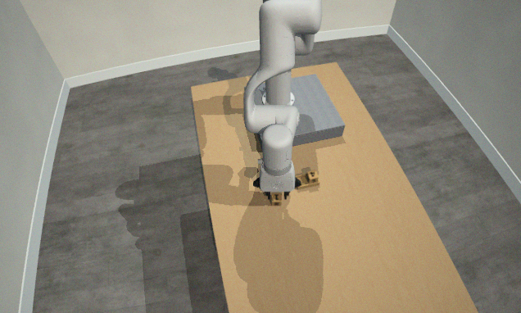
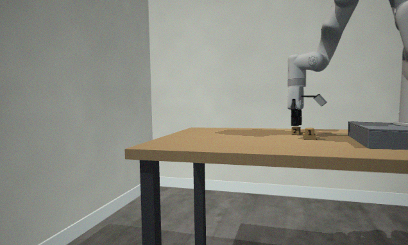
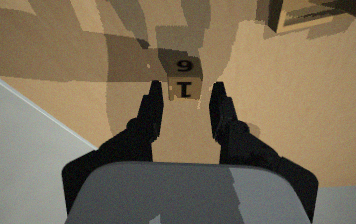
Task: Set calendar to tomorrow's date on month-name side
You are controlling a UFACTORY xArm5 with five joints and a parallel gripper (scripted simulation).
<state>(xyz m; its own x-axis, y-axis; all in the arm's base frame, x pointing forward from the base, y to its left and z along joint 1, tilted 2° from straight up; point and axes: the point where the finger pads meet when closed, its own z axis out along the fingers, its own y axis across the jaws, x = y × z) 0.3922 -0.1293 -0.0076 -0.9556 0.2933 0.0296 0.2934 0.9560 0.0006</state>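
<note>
The wooden cube lies 4 cm below my hand. The rest, counted from my hand: wooden tray 12 cm to the left, 5 cm below, 4 cm behind.
</note>
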